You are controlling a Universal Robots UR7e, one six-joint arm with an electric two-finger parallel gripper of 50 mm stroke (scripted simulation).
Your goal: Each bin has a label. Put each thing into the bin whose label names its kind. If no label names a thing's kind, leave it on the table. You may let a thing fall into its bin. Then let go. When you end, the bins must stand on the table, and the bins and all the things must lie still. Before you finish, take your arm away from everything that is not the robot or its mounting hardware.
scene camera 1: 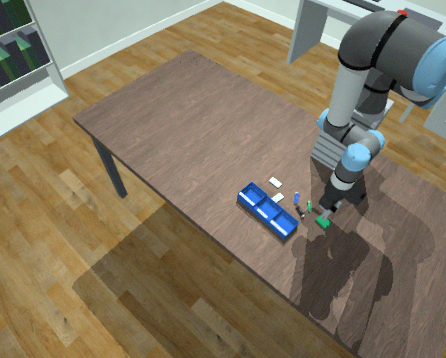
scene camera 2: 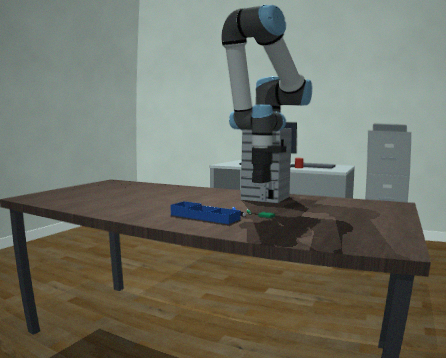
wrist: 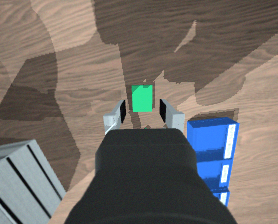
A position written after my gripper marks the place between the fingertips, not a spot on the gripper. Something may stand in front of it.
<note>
I see my gripper (wrist: pixel 142 106) and a blue three-compartment bin (scene camera 1: pixel 253 197).
The blue three-compartment bin also shows in scene camera 2 (scene camera 2: pixel 192 210) and in the wrist view (wrist: pixel 209 143).
</note>
